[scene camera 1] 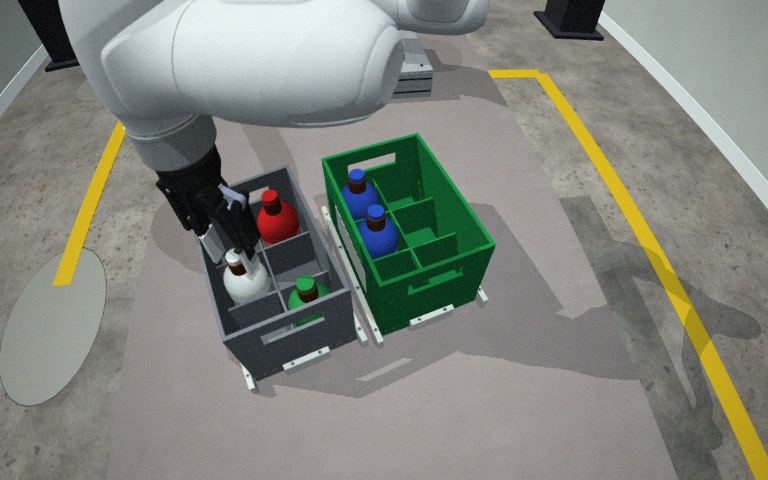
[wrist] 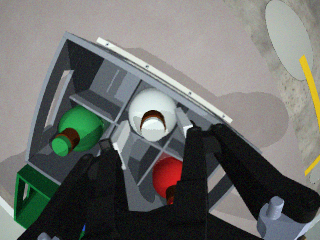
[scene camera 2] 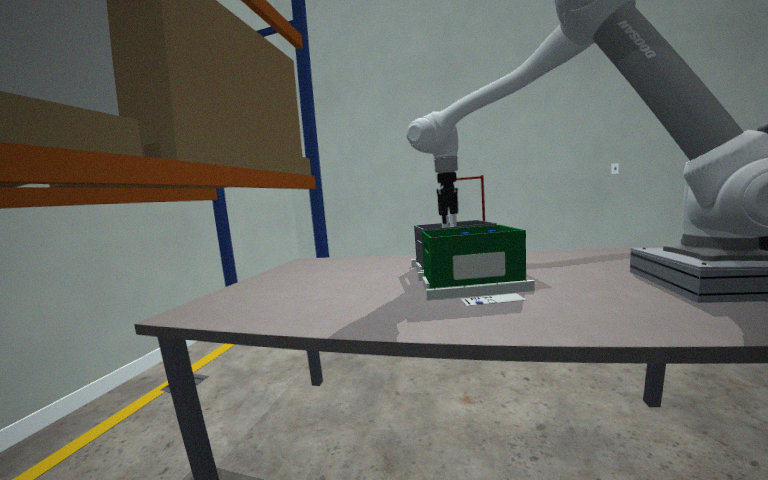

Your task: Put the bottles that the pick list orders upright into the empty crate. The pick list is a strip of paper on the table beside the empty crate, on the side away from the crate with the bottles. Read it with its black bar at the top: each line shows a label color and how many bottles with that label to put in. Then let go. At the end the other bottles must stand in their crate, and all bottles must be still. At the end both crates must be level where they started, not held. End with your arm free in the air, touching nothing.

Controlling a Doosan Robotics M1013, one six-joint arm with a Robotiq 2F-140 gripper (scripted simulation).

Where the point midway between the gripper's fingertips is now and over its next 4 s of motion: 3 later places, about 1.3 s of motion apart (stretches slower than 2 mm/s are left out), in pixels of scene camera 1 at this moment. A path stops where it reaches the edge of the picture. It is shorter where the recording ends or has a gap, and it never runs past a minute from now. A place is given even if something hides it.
My gripper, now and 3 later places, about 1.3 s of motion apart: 236, 262; 234, 258; 222, 235; 210, 208
